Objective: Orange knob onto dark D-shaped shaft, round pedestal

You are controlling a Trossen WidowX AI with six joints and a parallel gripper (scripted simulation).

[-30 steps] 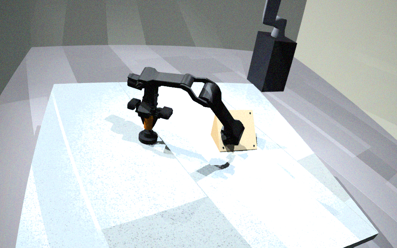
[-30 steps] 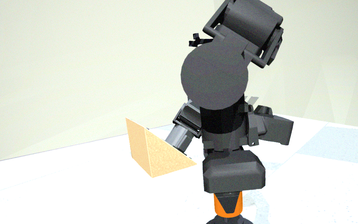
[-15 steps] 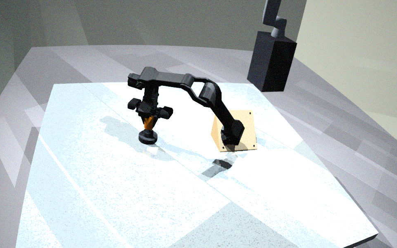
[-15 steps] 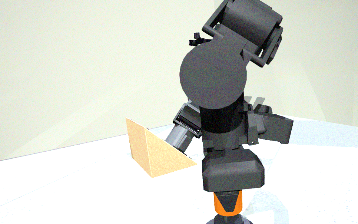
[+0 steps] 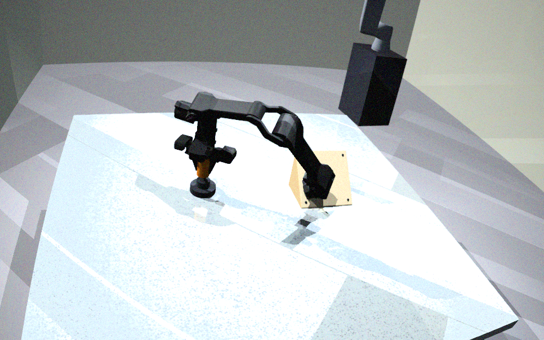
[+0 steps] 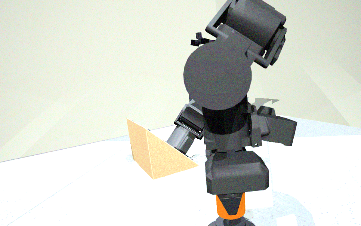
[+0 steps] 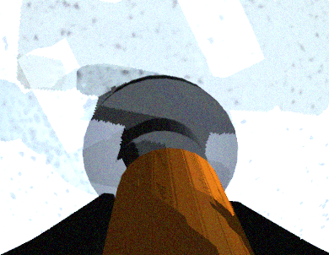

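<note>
Right now the orange knob is 20 mm above my gripper tip. From my gripper tip the other things lie so: round dark pedestal: 40 mm below.
</note>
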